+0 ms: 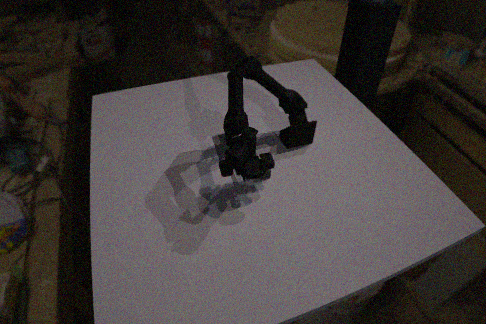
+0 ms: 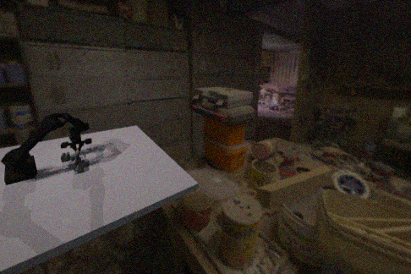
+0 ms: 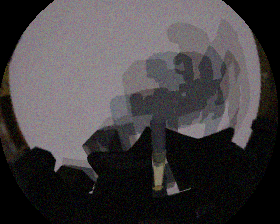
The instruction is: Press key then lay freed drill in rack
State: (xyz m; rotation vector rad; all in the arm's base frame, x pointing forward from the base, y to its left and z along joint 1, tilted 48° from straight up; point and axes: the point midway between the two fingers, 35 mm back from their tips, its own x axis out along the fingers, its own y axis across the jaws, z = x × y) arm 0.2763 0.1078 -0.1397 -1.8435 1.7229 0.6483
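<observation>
Right now the slotted rack is 7 cm behind my gripper tip, 4 cm to the right of it and 1 cm above it. From my gripper tip the other things lie so: thin dark drill: 24 cm to the right, 4 cm above.
</observation>
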